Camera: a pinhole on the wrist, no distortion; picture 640 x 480 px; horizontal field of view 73.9 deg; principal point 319.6 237.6 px. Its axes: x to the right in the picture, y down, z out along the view. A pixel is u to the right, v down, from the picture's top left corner.
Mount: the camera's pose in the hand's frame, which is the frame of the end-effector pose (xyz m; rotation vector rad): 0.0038 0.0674 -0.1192 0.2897 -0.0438 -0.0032
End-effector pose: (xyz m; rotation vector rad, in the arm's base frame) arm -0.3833 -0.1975 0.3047 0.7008 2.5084 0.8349
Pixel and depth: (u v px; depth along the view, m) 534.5 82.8 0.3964
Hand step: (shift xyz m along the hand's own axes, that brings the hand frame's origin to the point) 0.1870 -0.1859 0.2277
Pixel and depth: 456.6 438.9 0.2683
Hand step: 0.0780 0.1116 0.1776
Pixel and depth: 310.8 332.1 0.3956
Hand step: -0.0219 0.0387 0.2843
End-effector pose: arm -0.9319 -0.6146 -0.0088 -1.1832 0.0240 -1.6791
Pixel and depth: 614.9 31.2 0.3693
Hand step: 0.2443 -0.2122 0.1941
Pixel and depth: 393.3 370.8 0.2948
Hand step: 0.0417 0.0712 0.1916
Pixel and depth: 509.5 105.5 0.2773
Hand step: 0.1156 -0.0955 0.1270
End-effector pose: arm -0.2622 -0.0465 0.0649 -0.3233 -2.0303 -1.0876
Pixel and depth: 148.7 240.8 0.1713
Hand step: -0.0724 0.0204 0.0422
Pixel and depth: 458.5 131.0 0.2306
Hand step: 0.0691 -0.0545 0.0883
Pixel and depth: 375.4 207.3 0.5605
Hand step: 0.0529 -0.1316 0.4092
